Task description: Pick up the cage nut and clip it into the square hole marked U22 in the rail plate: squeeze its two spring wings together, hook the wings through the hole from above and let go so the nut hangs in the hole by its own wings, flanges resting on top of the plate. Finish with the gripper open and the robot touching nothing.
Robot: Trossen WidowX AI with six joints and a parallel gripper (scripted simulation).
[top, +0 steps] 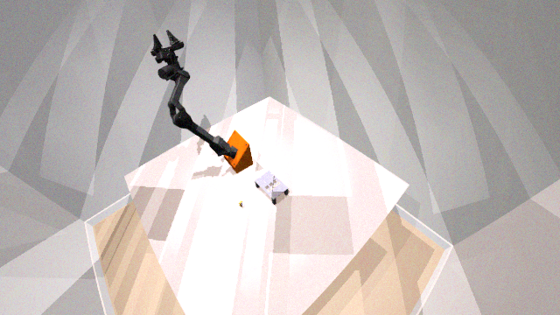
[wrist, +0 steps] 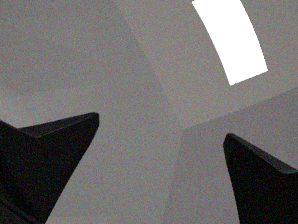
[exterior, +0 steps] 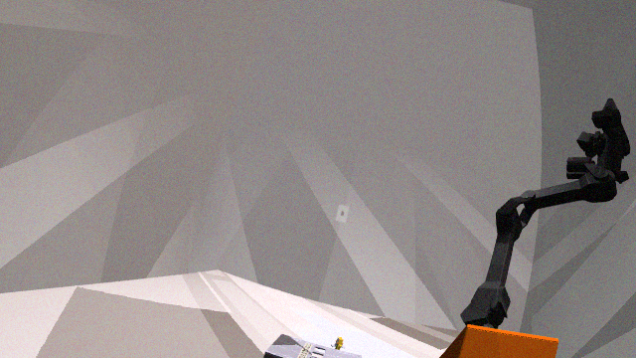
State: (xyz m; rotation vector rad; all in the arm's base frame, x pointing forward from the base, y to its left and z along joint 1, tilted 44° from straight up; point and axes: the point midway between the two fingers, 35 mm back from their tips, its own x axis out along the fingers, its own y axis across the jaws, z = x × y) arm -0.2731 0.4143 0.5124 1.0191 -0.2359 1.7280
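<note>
The brass cage nut is 730 mm below my gripper tip, 620 mm ahead of it and 120 mm to the right of it.
</note>
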